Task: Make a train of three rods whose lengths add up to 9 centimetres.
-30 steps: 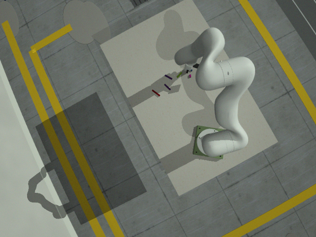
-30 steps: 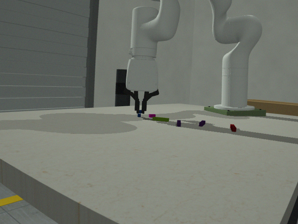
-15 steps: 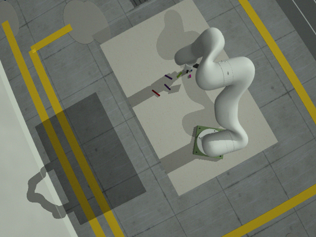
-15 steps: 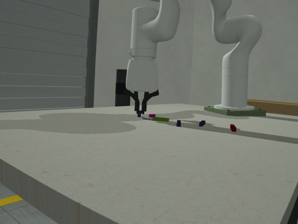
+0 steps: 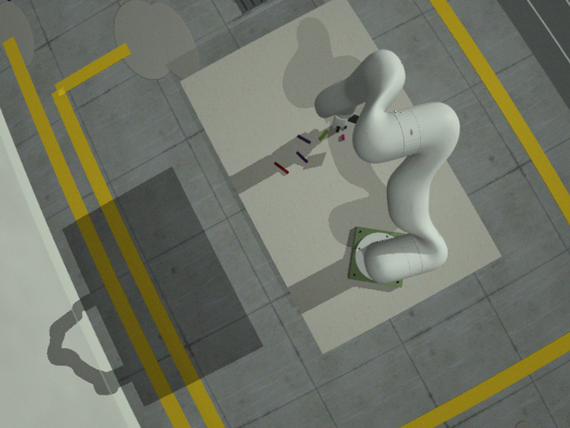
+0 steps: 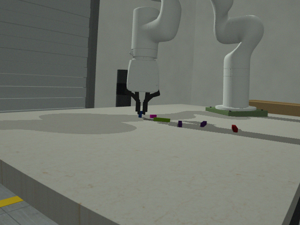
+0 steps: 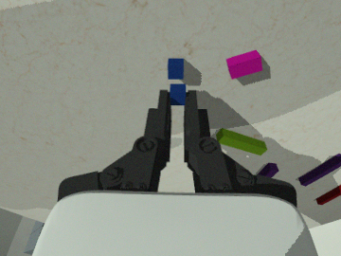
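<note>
Now: the magenta rod 5 cm behind my hand, 3 cm below it and 1 cm to the left of it. Round my hand: lime rod: 8 cm to the left, 3 cm below, 1 cm behind; red rod: 29 cm to the left, 7 cm behind, 3 cm below.
</note>
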